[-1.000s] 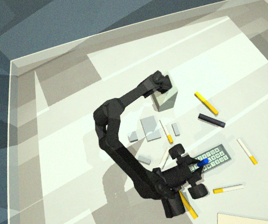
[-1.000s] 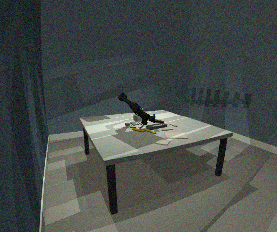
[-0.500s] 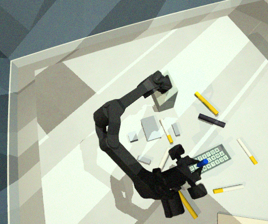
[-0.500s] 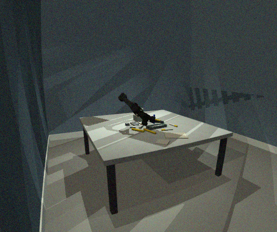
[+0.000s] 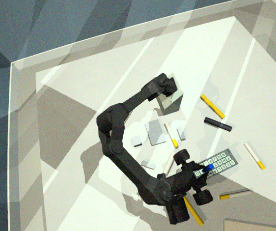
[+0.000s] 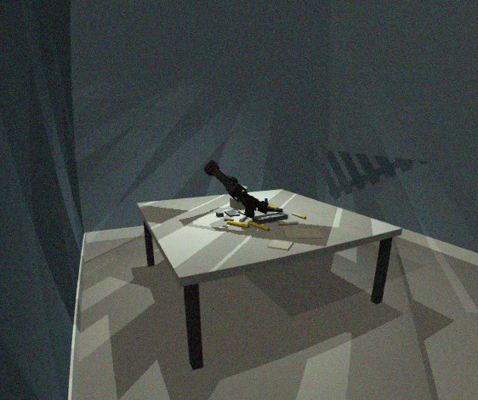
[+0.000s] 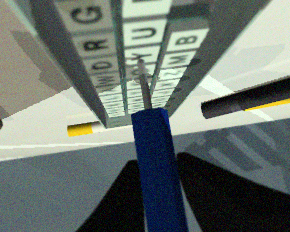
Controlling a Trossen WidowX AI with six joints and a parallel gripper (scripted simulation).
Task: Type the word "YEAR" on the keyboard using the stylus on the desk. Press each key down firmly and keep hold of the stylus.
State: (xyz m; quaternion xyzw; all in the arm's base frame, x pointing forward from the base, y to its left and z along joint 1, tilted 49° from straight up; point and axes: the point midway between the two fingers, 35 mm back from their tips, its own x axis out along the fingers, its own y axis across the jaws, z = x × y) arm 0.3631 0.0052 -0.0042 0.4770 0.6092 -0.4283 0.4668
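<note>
Right now my gripper tip is 7 cm past the white stick, 12 cm to the left of it and 6 cm above it. From my gripper tip the other things lie so: blue pen 1 cm below; then paper sheet 29 cm ahead, 8 cm to the left, 7 cm below; then dark grey rod 18 cm behind, 14 cm to the left, 6 cm below.
</note>
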